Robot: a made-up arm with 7 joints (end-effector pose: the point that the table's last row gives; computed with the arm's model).
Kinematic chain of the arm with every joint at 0, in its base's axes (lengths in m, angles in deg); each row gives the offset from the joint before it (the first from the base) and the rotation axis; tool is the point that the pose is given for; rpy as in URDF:
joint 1: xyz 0 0 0.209 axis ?
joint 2: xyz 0 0 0 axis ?
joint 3: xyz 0 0 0.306 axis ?
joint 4: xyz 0.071 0 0 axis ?
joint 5: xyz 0.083 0 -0.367 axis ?
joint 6: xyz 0 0 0 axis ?
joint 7: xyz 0.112 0 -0.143 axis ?
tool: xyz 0 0 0 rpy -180 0 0
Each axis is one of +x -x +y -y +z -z.
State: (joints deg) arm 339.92 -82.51 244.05 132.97 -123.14 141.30 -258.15
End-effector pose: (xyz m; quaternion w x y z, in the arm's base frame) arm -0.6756 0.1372 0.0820 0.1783 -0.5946 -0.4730 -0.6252
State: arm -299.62 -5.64 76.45 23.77 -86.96 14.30 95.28
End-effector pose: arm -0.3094 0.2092 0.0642 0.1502 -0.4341 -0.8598 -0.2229
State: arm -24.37 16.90 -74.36 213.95 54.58 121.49 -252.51
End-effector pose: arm 0.3299 0.0291 0.7900 0.0689 -0.3694 0.7507 -0.5434
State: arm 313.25 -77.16 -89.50 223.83 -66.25 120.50 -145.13
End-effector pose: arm -0.2634 0.5804 0.1756 0.3211 0.5121 -0.7960 0.0319
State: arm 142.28 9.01 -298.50 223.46 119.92 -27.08 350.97
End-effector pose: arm 0.0794 0.2853 0.8264 0.3156 -0.0337 0.3362 0.8867
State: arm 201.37 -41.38 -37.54 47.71 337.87 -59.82 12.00
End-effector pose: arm -0.2308 0.1739 0.6897 0.9468 -0.0637 -0.3104 0.0559
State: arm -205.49 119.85 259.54 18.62 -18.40 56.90 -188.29
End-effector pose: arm 0.2357 0.1770 0.3647 0.2218 -0.0305 0.4898 -0.8426
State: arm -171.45 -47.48 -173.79 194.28 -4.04 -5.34 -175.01
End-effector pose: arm 0.3721 0.0371 0.8942 0.9621 0.0108 0.2416 0.1262
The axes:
joint 1: +z
joint 2: +y
joint 3: +z
joint 4: -y
joint 5: -z
joint 6: +y
joint 7: -z

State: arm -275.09 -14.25 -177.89 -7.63 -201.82 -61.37 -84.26
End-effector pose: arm -0.0634 0.0623 0.2056 0.0759 0.1243 -0.7460 -0.6498
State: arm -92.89 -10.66 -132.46 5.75 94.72 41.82 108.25
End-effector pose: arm -0.1579 0.0957 -0.0426 0.4071 0.7458 -0.5178 -0.0996
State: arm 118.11 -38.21 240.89 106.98 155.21 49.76 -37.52
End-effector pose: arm 0.7003 -0.2601 0.5023 0.8711 -0.0401 0.3740 -0.3158
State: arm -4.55 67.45 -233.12 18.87 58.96 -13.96 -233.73
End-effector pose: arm -0.1074 0.3827 0.2889 0.0927 0.5853 -0.5316 -0.6052
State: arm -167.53 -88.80 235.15 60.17 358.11 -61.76 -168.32
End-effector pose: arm 0.2749 0.4784 -0.0600 0.1567 0.1065 0.8447 0.5005
